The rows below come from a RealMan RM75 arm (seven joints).
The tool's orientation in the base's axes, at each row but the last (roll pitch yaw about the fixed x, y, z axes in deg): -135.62 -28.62 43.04; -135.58 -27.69 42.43; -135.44 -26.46 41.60; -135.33 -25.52 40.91; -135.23 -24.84 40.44; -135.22 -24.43 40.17; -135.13 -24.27 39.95; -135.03 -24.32 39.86
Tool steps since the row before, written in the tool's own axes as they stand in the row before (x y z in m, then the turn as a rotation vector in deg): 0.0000 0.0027 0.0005 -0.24 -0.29 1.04; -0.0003 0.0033 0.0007 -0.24 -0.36 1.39; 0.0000 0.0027 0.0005 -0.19 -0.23 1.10; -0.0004 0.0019 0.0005 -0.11 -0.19 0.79; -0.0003 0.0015 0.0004 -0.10 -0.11 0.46; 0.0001 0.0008 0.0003 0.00 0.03 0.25; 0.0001 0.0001 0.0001 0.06 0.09 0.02; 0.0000 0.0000 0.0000 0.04 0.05 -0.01
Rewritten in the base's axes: 0.0019 -0.0004 -0.0020 -0.60 0.72 -0.59; 0.0020 -0.0007 -0.0026 -0.73 1.00 -0.77; 0.0018 -0.0005 -0.0020 -0.54 0.77 -0.64; 0.0009 -0.0005 -0.0017 -0.39 0.58 -0.43; 0.0007 -0.0004 -0.0013 -0.25 0.32 -0.27; 0.0005 0.0000 -0.0007 -0.04 0.17 -0.18; 0.0001 0.0001 -0.0001 0.10 0.02 -0.05; 0.0000 0.0000 0.0000 0.06 0.00 -0.01
